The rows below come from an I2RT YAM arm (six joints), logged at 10 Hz.
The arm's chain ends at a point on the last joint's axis. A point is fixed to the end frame.
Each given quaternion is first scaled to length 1.
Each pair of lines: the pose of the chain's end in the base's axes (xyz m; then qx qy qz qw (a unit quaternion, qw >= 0)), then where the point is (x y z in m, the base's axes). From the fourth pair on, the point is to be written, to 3 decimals.
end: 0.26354, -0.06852, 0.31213, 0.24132, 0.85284, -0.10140, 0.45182
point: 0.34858 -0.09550 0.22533
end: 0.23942, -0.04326, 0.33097, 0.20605, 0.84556, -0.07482, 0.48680
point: 0.33252 -0.06282 0.25070
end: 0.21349, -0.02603, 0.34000, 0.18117, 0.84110, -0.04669, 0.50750
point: 0.31139 -0.03772 0.26402
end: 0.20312, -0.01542, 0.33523, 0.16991, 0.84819, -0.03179, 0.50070
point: 0.300 -0.022 0.258
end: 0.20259, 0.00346, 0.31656, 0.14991, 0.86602, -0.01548, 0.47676
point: 0.296 0.003 0.234
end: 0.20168, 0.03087, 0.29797, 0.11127, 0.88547, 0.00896, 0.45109
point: 0.289 0.040 0.210
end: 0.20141, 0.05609, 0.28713, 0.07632, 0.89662, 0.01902, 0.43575
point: 0.285 0.071 0.196
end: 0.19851, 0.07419, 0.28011, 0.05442, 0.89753, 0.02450, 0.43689
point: 0.282 0.092 0.189
